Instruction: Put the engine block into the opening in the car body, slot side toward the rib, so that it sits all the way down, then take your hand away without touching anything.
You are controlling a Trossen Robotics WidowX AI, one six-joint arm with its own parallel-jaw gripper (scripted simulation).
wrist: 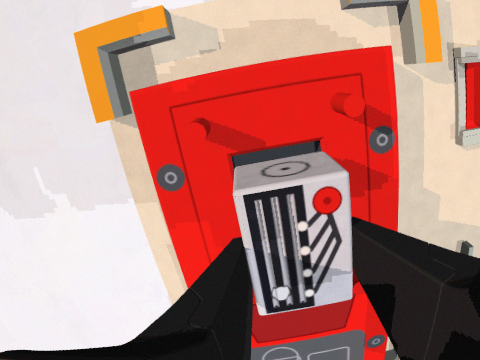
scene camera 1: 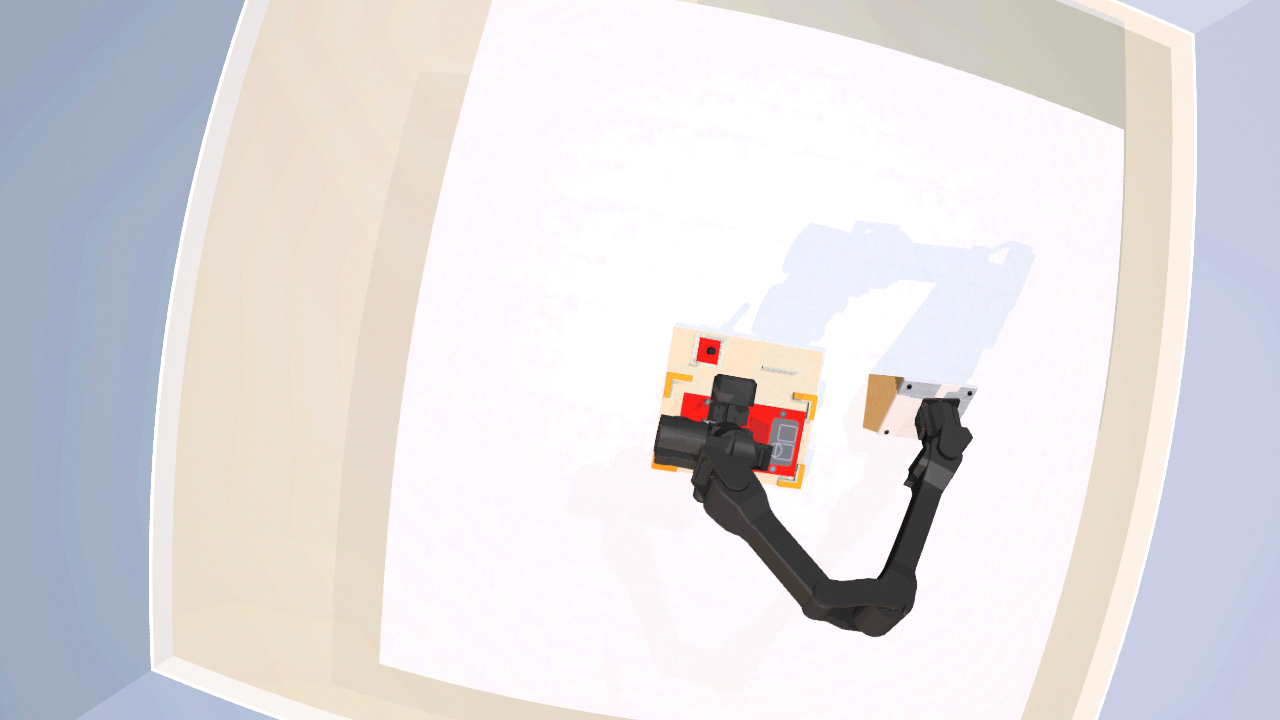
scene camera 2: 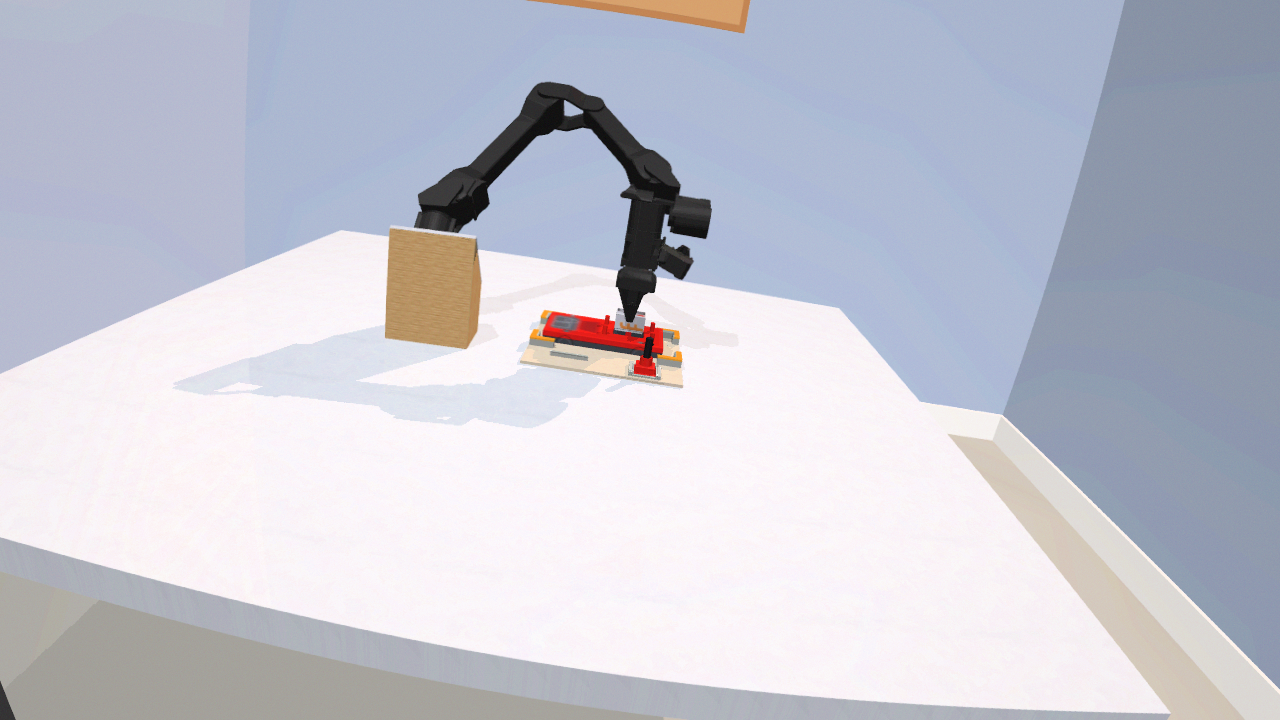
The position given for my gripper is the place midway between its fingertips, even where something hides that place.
my gripper: wrist 295,239; scene camera 1 719,434; scene camera 2 629,318
car body: wrist 195,132; scene camera 1; scene camera 2
same spot on car body: (scene camera 2: 568,329) = (scene camera 1: 780,420)
same spot on tan board: (scene camera 2: 542,351) = (scene camera 1: 803,380)
